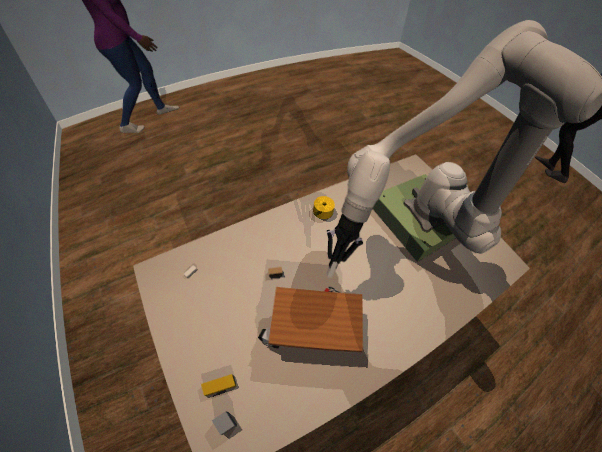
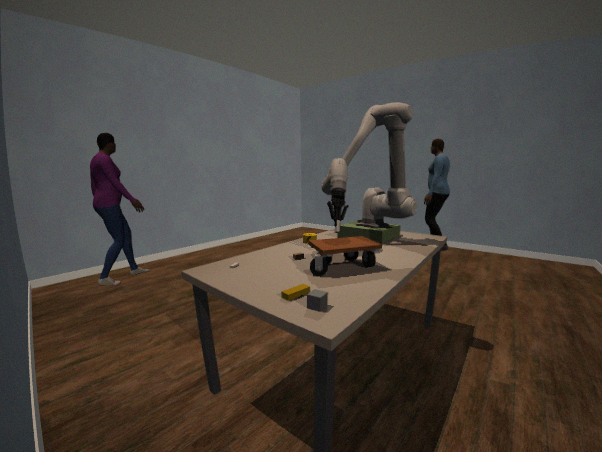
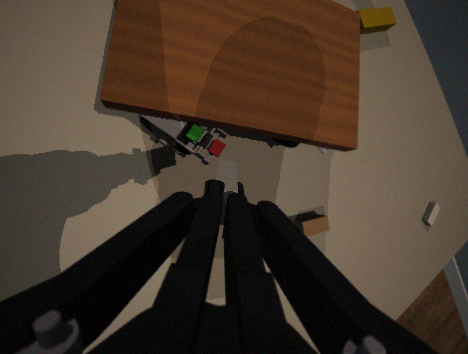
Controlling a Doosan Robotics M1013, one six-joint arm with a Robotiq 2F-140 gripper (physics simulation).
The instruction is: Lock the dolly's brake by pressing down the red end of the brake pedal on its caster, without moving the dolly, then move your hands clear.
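Places are measured from the arm's base along level axes (x ahead, y left, z up), in centimetres.
Pixels of known places: gripper, between the fingertips: (image 1: 328, 274) (image 2: 336, 232) (image 3: 226, 174); arm's base, origin of its link: (image 1: 428, 212) (image 2: 372, 225).
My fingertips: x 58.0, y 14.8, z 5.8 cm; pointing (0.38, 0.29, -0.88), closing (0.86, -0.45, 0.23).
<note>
Ahead of a thing's pixels: the offset from my fingertips to its top centre. "*": to the spot under its first point.
The dolly, with a wooden deck @[* dx +9.7, dy +13.1, dz -1.8 cm] (image 1: 317, 319) (image 2: 345, 244) (image 3: 240, 65), stands on its casters on the table. A caster housing @[* dx -3.7, dy +7.4, dz -4.7 cm] (image 3: 162, 125) sticks out from under the deck's edge on the arm's side. Its brake pedal has a green end @[* dx -0.4, dy +5.7, dz -5.6 cm] (image 3: 195, 133) nearer the deck and a red end @[* dx +0.9, dy +3.4, dz -5.4 cm] (image 1: 328, 290) (image 3: 217, 148) farther out. I cannot tell surely which end is lower. My gripper (image 1: 331, 270) (image 2: 338, 227) (image 3: 226, 174) is shut and empty, pointing down. Its tips are above the table, apart from the red end, on the arm's side of the dolly.
A yellow spool @[dx -15.8, dy -37.3, dz -9.1 cm] (image 1: 324, 207) (image 2: 310, 238), a brown block @[dx +15.2, dy -14.1, dz -11.7 cm] (image 1: 275, 272) (image 3: 315, 226), a white piece @[dx +48.0, dy -26.0, dz -13.2 cm] (image 1: 190, 271) (image 3: 431, 214), a yellow bar @[dx +47.6, dy +20.7, dz -11.8 cm] (image 1: 218, 385) (image 2: 296, 292) and a grey cube @[dx +48.9, dy +33.3, dz -9.1 cm] (image 1: 225, 424) (image 2: 317, 300) lie around the dolly. Two people (image 2: 106, 180) (image 2: 439, 175) stand beyond the table.
</note>
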